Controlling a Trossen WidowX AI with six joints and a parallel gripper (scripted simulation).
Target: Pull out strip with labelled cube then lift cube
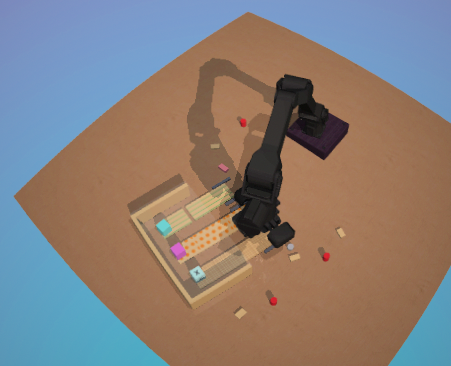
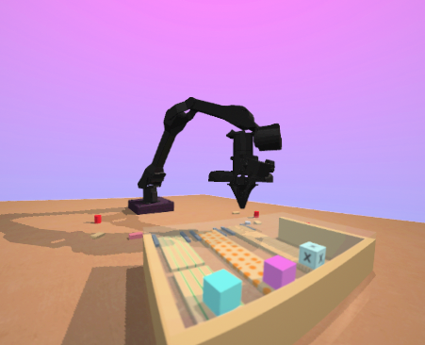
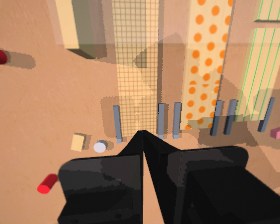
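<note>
The grid-patterned strip lies 80 mm ahead of my gripper tip, 60 mm below it and 40 mm to the right of it. Round my gripper tip: tan block: 100 mm to the left, 60 mm below, 10 mm ahead.
</note>
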